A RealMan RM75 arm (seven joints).
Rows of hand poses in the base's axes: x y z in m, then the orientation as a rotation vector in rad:
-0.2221, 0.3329, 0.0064, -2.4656, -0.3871, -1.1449
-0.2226, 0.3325, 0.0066, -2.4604, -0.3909, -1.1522
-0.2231, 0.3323, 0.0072, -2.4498, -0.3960, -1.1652
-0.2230, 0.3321, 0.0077, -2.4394, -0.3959, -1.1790
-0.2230, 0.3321, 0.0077, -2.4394, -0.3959, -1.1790
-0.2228, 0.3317, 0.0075, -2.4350, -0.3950, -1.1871
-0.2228, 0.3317, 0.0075, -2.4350, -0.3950, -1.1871
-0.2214, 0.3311, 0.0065, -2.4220, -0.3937, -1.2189
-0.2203, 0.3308, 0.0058, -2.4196, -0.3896, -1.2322
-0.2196, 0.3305, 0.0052, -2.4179, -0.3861, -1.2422
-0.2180, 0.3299, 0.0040, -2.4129, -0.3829, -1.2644
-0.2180, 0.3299, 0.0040, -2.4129, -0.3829, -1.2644
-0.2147, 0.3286, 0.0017, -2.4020, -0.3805, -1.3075
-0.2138, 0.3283, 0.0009, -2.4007, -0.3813, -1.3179
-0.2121, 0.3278, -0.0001, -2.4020, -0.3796, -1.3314
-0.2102, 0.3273, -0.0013, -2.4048, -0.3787, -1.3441
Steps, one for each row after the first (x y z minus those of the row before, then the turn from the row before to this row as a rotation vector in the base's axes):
-0.0005, -0.0004, 0.0002, 0.0012, -0.0065, 0.0023
-0.0005, -0.0002, 0.0006, 0.0038, -0.0116, 0.0036
0.0001, -0.0002, 0.0005, 0.0055, -0.0113, 0.0003
0.0000, 0.0000, 0.0000, 0.0000, 0.0000, 0.0000
0.0002, -0.0004, -0.0002, 0.0021, -0.0062, -0.0011
0.0000, 0.0000, 0.0000, 0.0000, 0.0000, 0.0000
0.0014, -0.0006, -0.0010, 0.0038, -0.0239, -0.0049
0.0011, -0.0003, -0.0007, 0.0005, -0.0088, -0.0054
0.0007, -0.0003, -0.0006, 0.0004, -0.0065, -0.0044
0.0016, -0.0006, -0.0012, -0.0001, -0.0154, -0.0066
0.0000, 0.0000, 0.0000, 0.0000, 0.0000, 0.0000
0.0033, -0.0013, -0.0023, -0.0013, -0.0308, -0.0104
0.0009, -0.0003, -0.0008, -0.0020, -0.0073, -0.0024
0.0017, -0.0005, -0.0010, -0.0038, -0.0084, -0.0060
0.0019, -0.0005, -0.0012, -0.0052, -0.0076, -0.0060

